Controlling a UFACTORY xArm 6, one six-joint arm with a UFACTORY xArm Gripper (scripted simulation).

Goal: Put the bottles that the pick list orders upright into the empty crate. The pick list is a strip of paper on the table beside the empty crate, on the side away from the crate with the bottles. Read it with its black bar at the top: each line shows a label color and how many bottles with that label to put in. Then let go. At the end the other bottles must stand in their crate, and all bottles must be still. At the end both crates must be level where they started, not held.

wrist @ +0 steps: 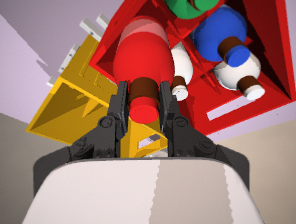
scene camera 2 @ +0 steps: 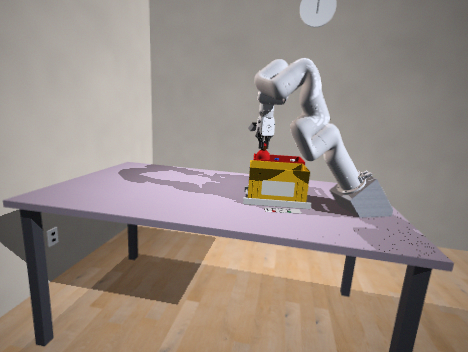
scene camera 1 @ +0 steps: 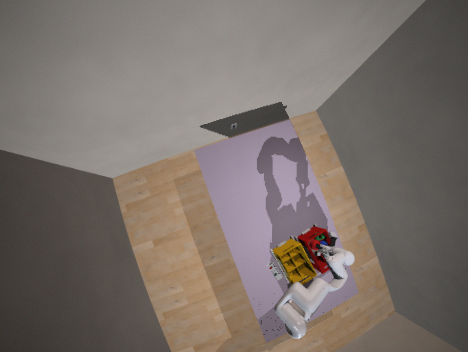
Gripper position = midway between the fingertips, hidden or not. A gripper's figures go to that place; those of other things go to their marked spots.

My gripper [wrist: 143, 92] is 13 cm from the lens. A yellow crate [wrist: 72, 112]: 41 cm from the lens.
